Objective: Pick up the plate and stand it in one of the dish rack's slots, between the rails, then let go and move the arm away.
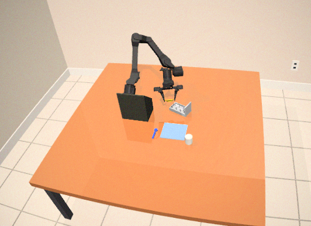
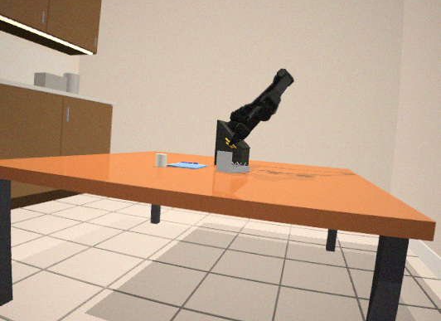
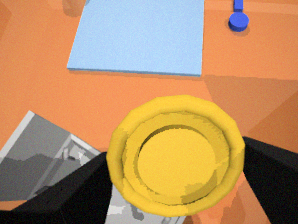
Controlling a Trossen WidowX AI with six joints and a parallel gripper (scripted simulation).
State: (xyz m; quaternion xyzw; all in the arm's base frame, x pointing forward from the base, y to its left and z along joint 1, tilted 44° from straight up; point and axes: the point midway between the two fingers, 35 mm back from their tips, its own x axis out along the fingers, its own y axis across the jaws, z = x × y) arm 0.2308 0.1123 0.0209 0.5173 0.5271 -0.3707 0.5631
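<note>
Now: gripper tip 60 mm short of the grey dish rack, 40 mm to the right of it and 80 mm above it. Round my gripper tip: yellow plate 10 mm above; blue spoon 50 mm behind, 190 mm to the right, 100 mm below; light blue mat 70 mm ahead, 160 mm to the right, 100 mm below.
</note>
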